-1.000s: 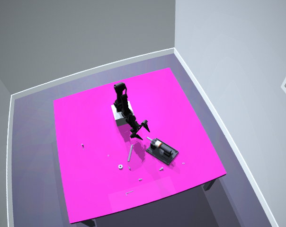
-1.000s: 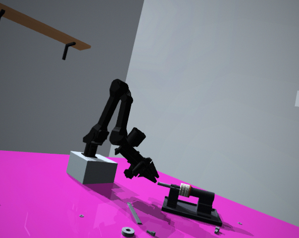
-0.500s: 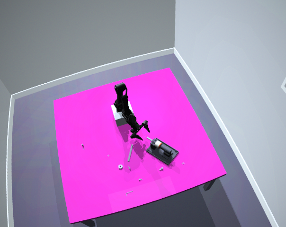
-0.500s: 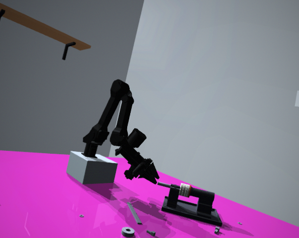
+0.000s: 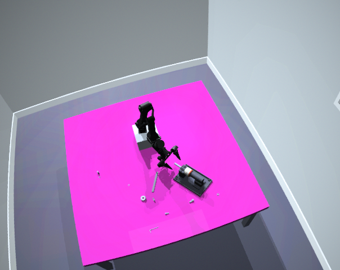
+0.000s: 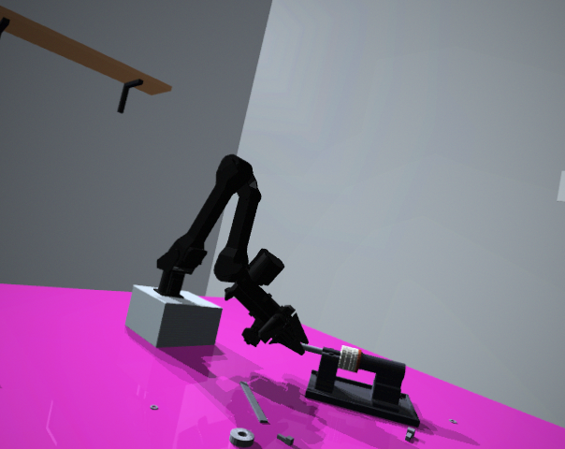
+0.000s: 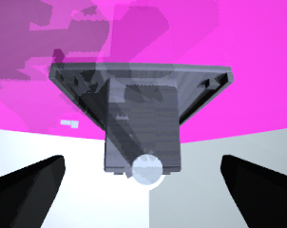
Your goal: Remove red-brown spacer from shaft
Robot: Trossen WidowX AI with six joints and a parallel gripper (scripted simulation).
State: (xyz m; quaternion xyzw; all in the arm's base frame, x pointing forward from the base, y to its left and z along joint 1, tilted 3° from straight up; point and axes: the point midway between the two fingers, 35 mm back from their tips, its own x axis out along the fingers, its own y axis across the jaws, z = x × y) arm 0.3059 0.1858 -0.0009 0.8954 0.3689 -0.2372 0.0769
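Right now the grey shaft is 50 mm ahead of my gripper tip and 40 mm to the left of it. The rest, counted from my gripper tip: grey flat bar: 70 mm ahead, 170 mm to the right, 80 mm below; then white spacer: 70 mm ahead, 70 mm to the left; then red-brown spacer: 80 mm ahead, 80 mm to the left.
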